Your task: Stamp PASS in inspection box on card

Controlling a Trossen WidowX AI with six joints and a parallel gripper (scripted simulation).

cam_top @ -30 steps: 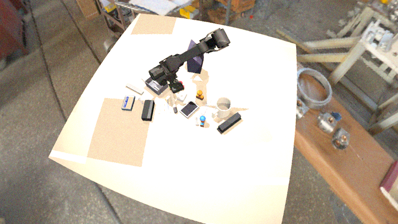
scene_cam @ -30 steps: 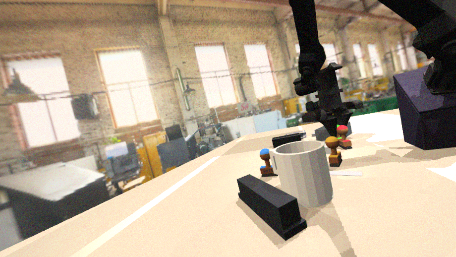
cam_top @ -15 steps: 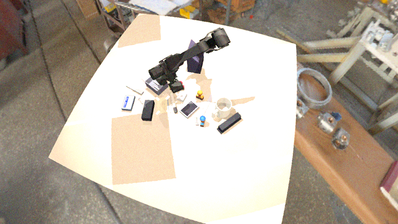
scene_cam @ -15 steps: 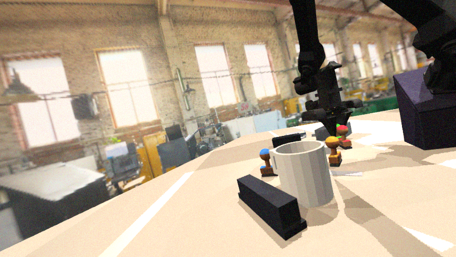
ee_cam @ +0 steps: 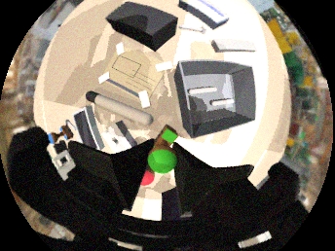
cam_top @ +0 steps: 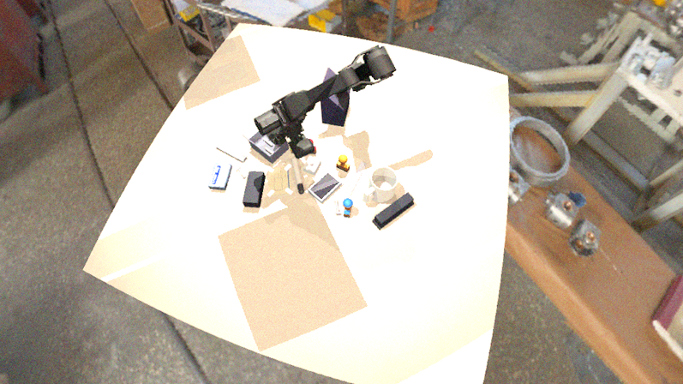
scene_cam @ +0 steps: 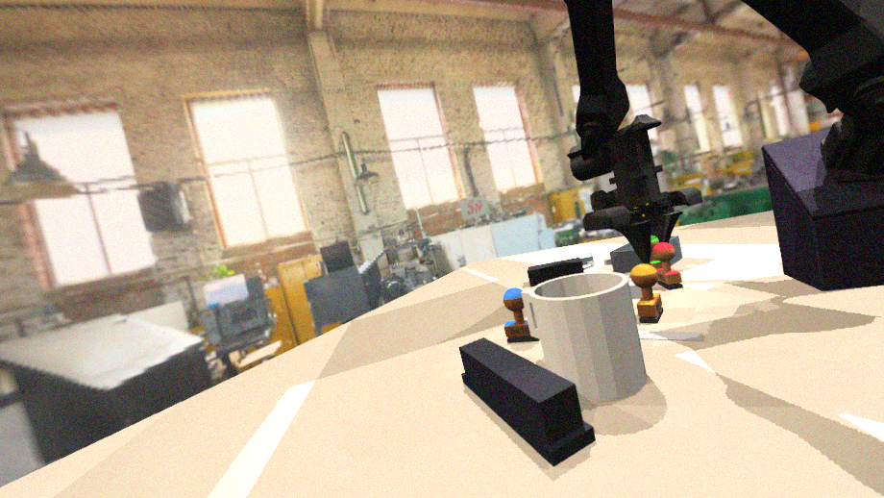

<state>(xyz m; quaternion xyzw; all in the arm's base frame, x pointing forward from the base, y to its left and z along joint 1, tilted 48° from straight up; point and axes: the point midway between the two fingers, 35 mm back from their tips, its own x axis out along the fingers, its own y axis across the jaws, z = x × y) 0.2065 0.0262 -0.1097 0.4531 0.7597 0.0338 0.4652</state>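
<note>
Right now the red-knobbed stamp is 40 mm to the left of my gripper tip, 20 mm behind it and 10 mm below it. Also, from my gripper tip: dark marker (100 mm ahead, 50 mm to the left, 20 mm below); grey tray (100 mm to the right, 20 mm below, 10 mm ahead); green-knobbed stamp (right at my gripper tip).
</note>
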